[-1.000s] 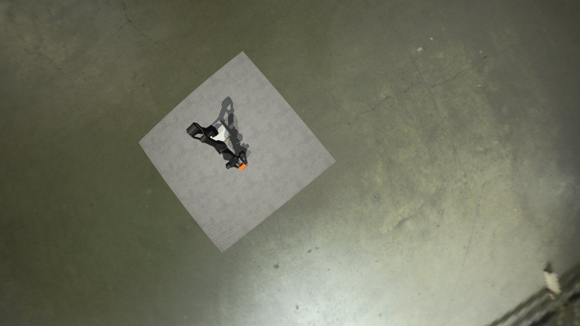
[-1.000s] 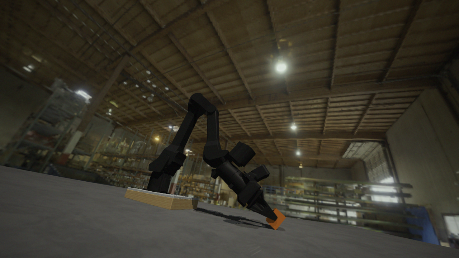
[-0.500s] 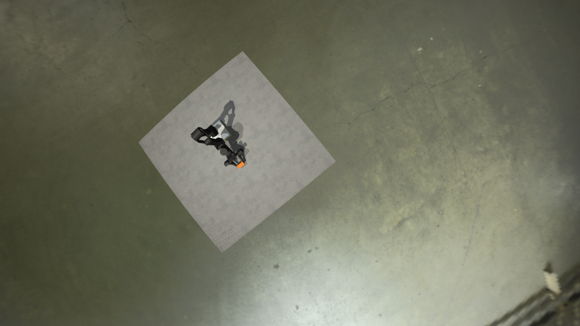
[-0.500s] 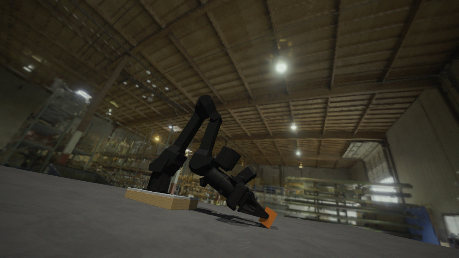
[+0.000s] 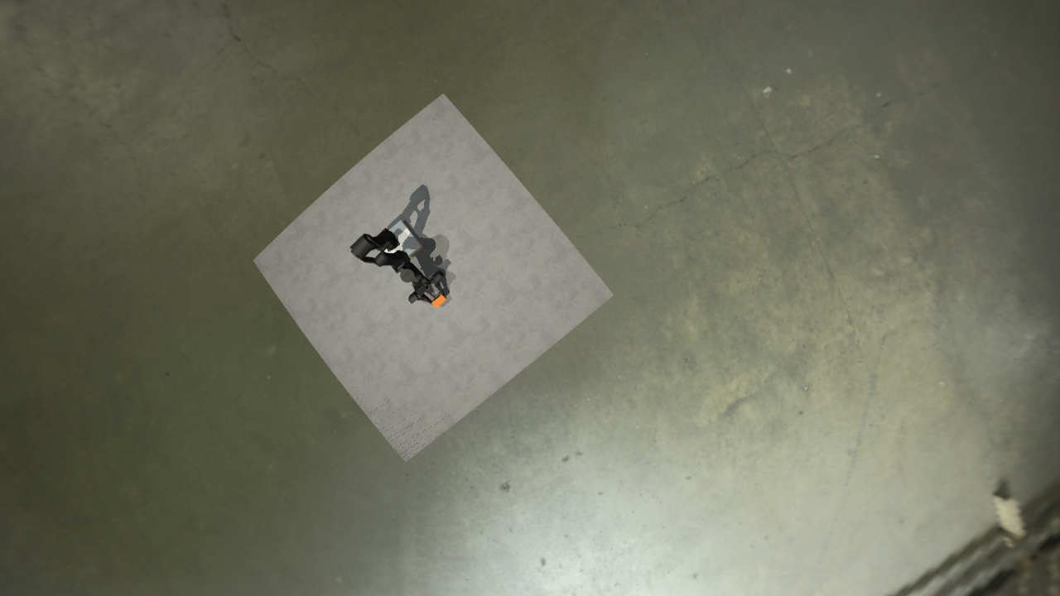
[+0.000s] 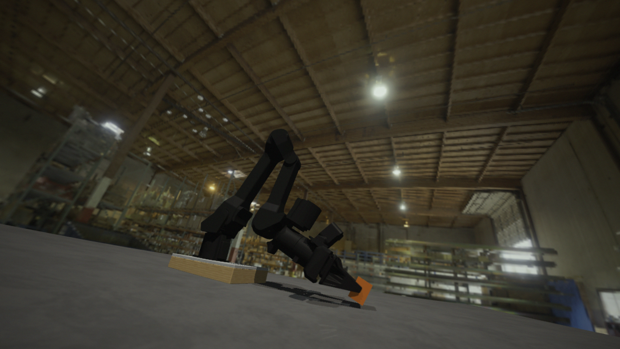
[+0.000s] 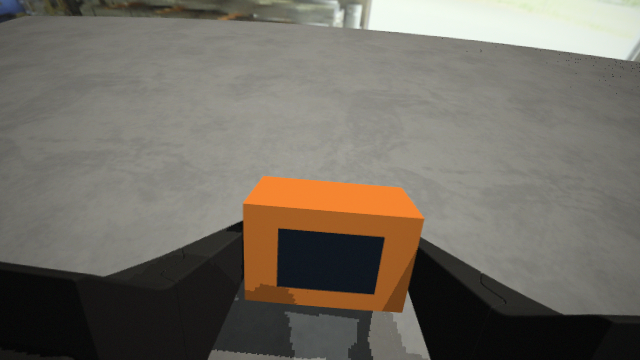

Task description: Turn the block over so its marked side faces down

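The orange block lies 10 mm behind my gripper tip.
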